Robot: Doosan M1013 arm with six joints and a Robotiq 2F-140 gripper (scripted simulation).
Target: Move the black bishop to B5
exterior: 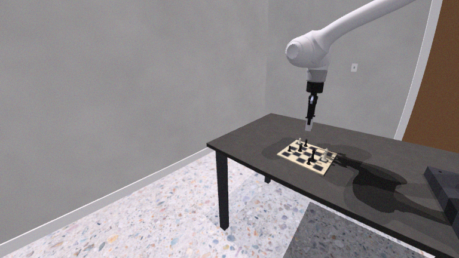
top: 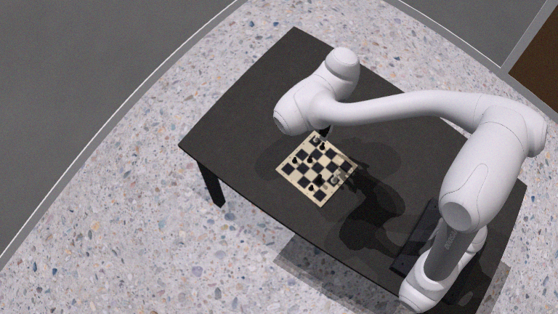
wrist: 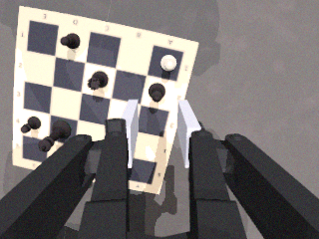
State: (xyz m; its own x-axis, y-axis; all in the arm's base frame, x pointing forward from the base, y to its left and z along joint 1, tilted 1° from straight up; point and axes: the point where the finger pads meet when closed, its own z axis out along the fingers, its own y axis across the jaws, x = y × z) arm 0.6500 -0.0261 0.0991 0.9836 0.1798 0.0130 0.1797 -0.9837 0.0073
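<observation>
The white pawn is 12 cm below my hand, 4 cm ahead of it and 1 cm to the right of it. Round my hand: chessboard 13 cm below, 8 cm to the left, 4 cm behind.
</observation>
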